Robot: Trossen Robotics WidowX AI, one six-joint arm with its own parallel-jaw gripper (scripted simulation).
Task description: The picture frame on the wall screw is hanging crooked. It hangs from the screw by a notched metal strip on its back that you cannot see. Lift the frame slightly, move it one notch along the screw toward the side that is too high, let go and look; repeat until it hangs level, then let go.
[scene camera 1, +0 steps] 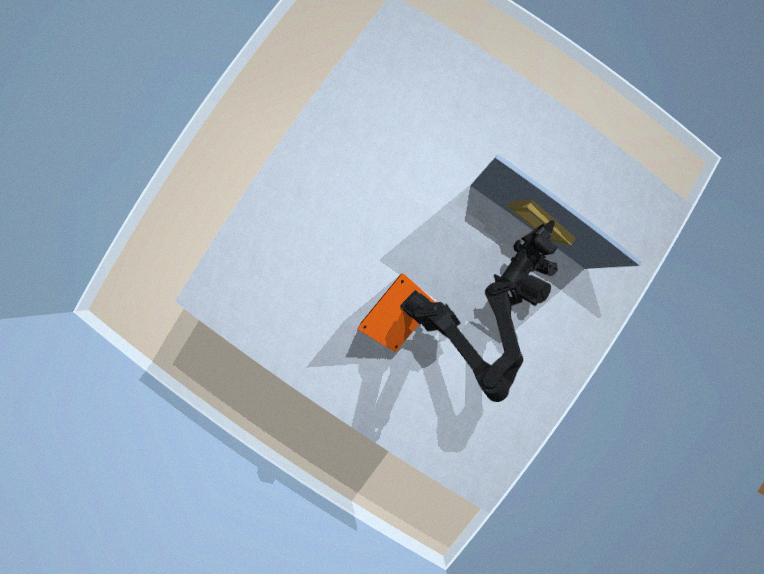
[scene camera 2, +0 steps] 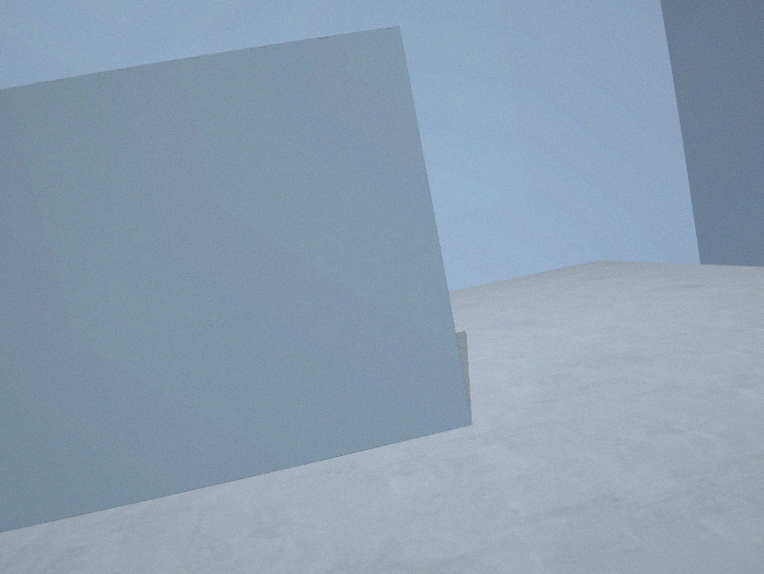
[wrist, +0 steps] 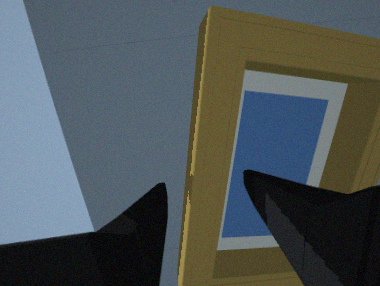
Scene:
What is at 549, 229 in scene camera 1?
The gripper.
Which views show the picture frame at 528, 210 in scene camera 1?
Scene camera 1 and the wrist view only.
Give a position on a picture frame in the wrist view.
285, 98

